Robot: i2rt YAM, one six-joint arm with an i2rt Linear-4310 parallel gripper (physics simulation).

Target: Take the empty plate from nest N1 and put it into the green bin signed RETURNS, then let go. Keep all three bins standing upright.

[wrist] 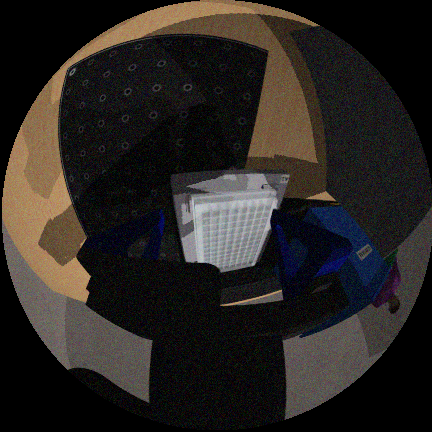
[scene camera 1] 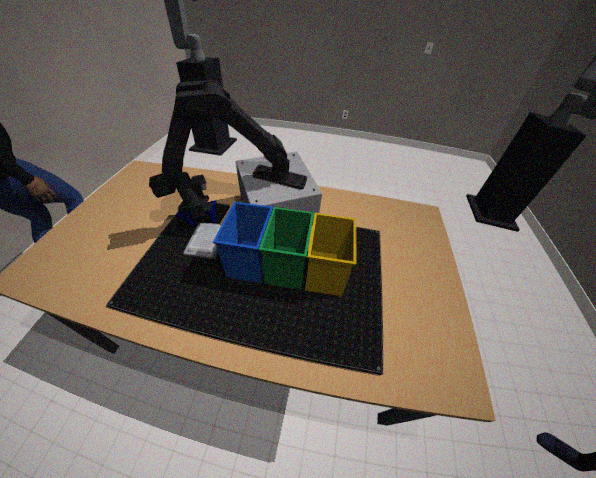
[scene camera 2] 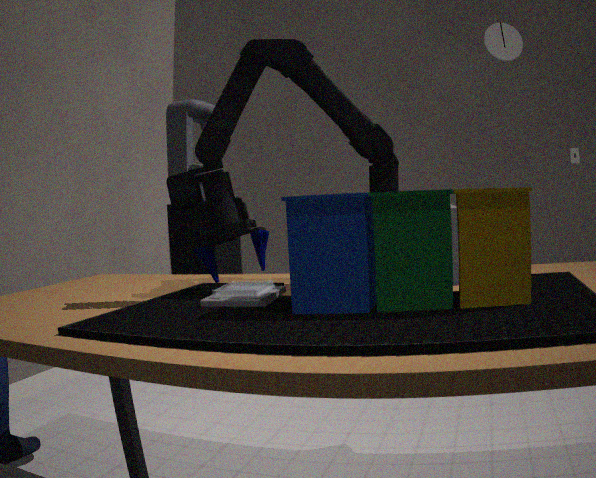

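The pale gridded plate lies flat on the light grey nest, left of the bins. My gripper is open and empty. Its blue fingers stand wide apart, and the tips are a little above the plate and towards its arm-base side. The green bin stands upright between the blue bin and the yellow bin, both also upright. The RETURNS sign cannot be read in these views.
The black perforated mat carries the nest and bins on the wooden table. The blue bin is close beside the nest. The grey arm base block stands behind the bins. A person sits at the left.
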